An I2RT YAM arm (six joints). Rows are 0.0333 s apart.
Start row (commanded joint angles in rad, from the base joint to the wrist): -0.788 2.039 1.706 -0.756 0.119 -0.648
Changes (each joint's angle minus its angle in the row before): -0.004 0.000 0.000 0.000 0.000 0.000; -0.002 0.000 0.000 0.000 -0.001 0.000; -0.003 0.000 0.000 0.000 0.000 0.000; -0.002 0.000 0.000 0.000 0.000 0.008; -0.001 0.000 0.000 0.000 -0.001 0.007; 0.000 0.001 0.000 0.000 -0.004 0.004; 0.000 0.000 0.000 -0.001 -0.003 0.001; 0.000 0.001 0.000 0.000 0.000 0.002; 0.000 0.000 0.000 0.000 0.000 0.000; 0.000 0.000 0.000 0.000 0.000 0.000; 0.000 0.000 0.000 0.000 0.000 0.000; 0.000 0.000 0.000 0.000 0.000 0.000; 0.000 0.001 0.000 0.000 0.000 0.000; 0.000 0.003 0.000 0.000 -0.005 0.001; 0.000 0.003 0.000 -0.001 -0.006 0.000; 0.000 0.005 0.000 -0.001 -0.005 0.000; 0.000 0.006 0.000 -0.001 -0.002 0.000; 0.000 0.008 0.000 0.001 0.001 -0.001; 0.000 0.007 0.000 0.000 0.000 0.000; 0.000 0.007 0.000 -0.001 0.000 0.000; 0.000 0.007 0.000 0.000 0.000 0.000; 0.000 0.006 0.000 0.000 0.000 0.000; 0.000 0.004 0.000 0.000 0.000 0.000
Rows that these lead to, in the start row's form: -0.792 2.039 1.706 -0.756 0.119 -0.648; -0.794 2.039 1.706 -0.756 0.118 -0.648; -0.797 2.039 1.706 -0.756 0.118 -0.648; -0.799 2.039 1.706 -0.756 0.118 -0.640; -0.800 2.039 1.706 -0.756 0.117 -0.633; -0.800 2.040 1.706 -0.756 0.113 -0.629; -0.800 2.040 1.706 -0.757 0.110 -0.628; -0.800 2.041 1.706 -0.757 0.110 -0.626; -0.800 2.041 1.706 -0.757 0.110 -0.626; -0.800 2.041 1.706 -0.757 0.110 -0.626; -0.800 2.041 1.706 -0.757 0.110 -0.626; -0.800 2.041 1.706 -0.757 0.110 -0.626; -0.800 2.042 1.706 -0.757 0.110 -0.626; -0.800 2.045 1.706 -0.757 0.105 -0.625; -0.800 2.048 1.706 -0.758 0.099 -0.625; -0.800 2.053 1.706 -0.759 0.094 -0.625; -0.800 2.059 1.706 -0.760 0.092 -0.625; -0.800 2.067 1.706 -0.759 0.093 -0.626; -0.800 2.074 1.706 -0.759 0.093 -0.626; -0.800 2.081 1.706 -0.760 0.093 -0.626; -0.800 2.088 1.706 -0.760 0.093 -0.626; -0.800 2.094 1.706 -0.760 0.093 -0.626; -0.800 2.098 1.706 -0.760 0.093 -0.626
